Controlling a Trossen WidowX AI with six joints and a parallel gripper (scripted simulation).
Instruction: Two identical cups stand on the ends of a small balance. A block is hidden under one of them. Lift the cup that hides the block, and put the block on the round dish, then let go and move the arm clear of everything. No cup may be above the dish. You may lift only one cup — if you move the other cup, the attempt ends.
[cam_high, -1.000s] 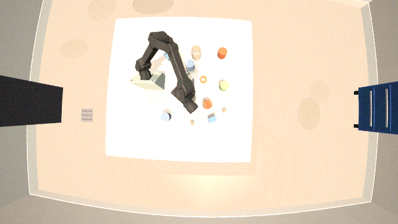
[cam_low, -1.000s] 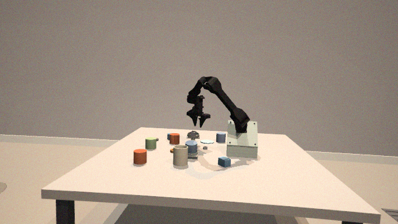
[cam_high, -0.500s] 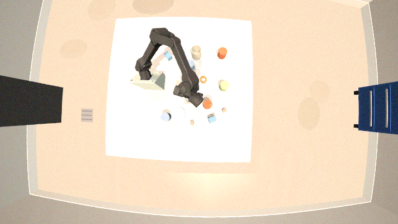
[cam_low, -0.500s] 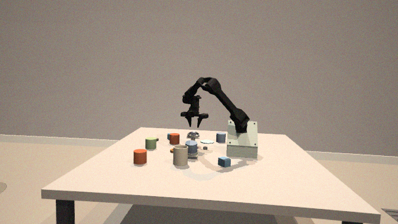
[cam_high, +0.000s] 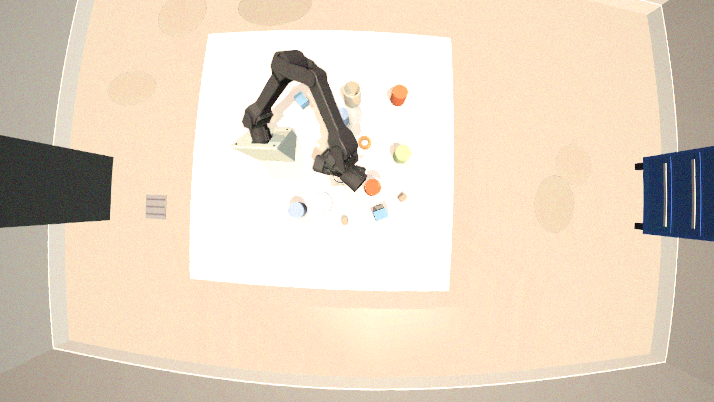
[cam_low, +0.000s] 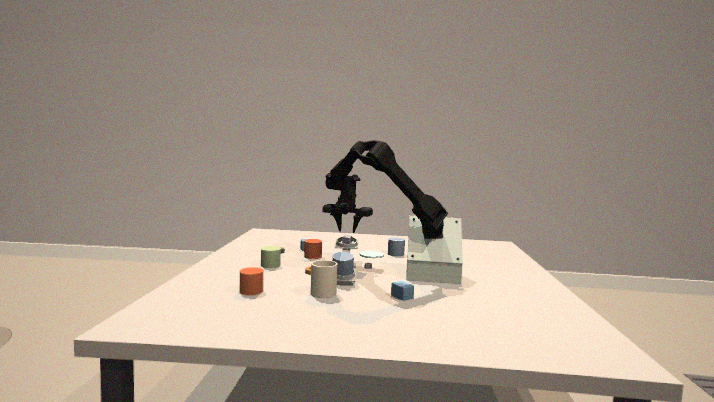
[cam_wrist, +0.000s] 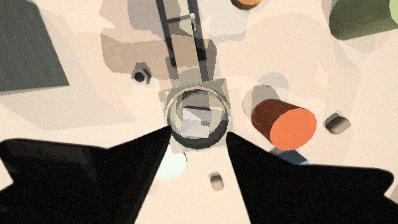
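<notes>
Now: the grey block 30 mm below my gripper tip. From my gripper tip the other things lie so: pale round dish 100 mm behind, 120 mm to the right, 110 mm below; then green cylinder 260 mm ahead, 110 mm to the left, 80 mm below; then nut 90 mm behind, 70 mm to the left, 110 mm below.
</notes>
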